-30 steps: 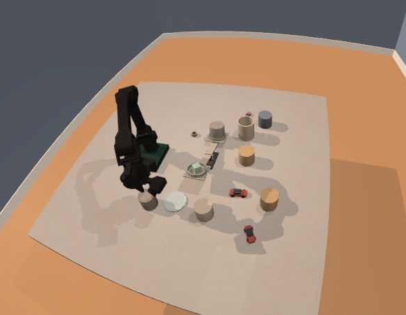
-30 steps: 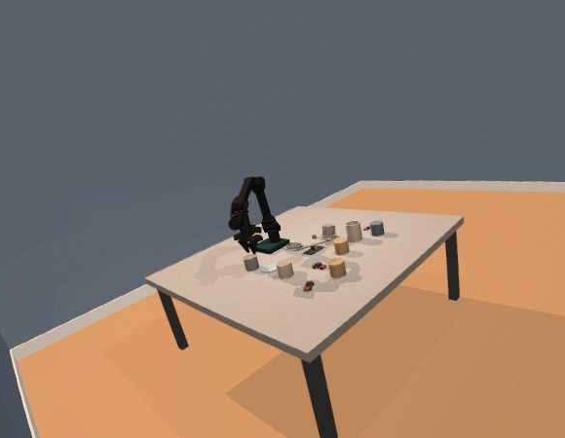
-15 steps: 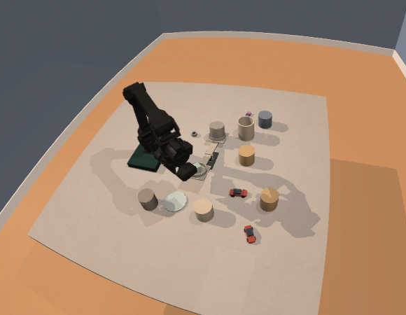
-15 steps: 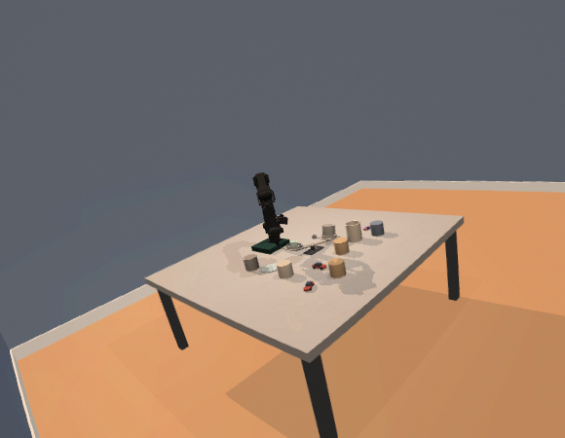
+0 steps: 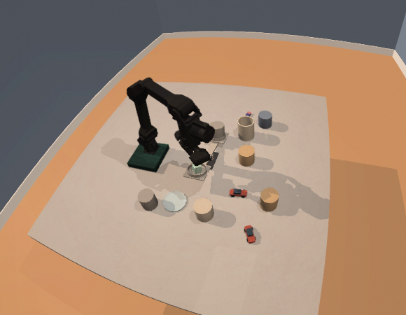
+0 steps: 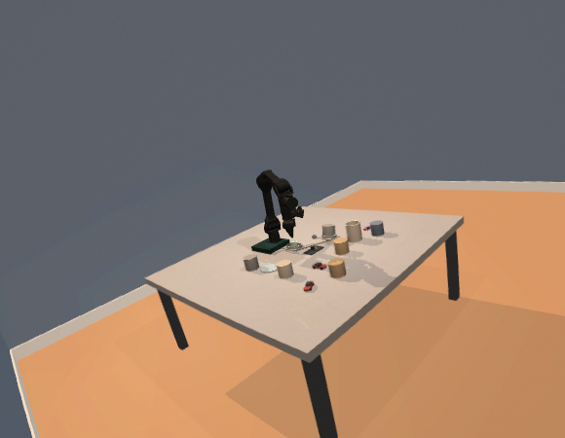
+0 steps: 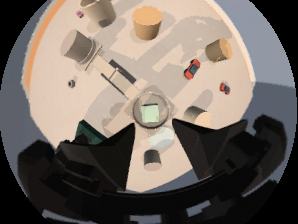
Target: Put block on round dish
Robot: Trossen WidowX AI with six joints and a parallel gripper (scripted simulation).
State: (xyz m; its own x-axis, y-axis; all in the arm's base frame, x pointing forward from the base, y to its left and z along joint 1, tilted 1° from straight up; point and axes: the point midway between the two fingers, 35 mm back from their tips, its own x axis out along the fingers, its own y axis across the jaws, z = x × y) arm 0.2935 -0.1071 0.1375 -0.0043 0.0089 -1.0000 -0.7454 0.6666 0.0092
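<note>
Now: gripper tip 60 mm past the round dish, 130 mm to the left of it and 130 mm above it. Round my gripper tip: beige cylinder 70 mm ahead, 130 mm to the right, 100 mm below; then balance 120 mm to the left, 110 mm below; then balance beam 120 mm to the left, 90 mm below.
</note>
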